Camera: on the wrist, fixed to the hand. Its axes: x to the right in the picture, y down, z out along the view.
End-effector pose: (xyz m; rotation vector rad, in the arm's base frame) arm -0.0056 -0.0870 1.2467 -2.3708 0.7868 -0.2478
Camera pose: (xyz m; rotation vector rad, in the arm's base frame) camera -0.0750 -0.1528 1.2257 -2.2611 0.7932 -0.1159
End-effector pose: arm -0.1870 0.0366 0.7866 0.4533 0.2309 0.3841
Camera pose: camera -0.2411 0.1179 0.7936 0.5558 0.1241 0.4190
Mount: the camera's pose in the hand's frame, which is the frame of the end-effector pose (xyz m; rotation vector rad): -0.0165 0.0874 -0.0410 0.0752 -0.1090 0.0701
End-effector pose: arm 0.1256 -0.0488 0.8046 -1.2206 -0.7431 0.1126
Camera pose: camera 0.1629 -0.0573 0.7145 -1.1759 -0.7841 0.2644
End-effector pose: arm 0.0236 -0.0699 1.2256 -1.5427 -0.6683 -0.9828
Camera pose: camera 0.0797 -0.1263 1.1684 -1.5511 -0.7148 -0.8170
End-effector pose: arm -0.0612 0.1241 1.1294 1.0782 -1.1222 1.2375
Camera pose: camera -0.1469 0.1661 1.1075 1.1835 -1.2131 1.2974
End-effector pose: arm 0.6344 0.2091 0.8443 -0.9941 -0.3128 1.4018
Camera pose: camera 0.6017 0.1660 0.7627 -0.8760 -0.3059 1.5238
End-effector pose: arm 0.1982 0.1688 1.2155 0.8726 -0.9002 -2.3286
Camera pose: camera 0.2566 0.1048 1.2611 0.7373 -1.0527 -2.3132
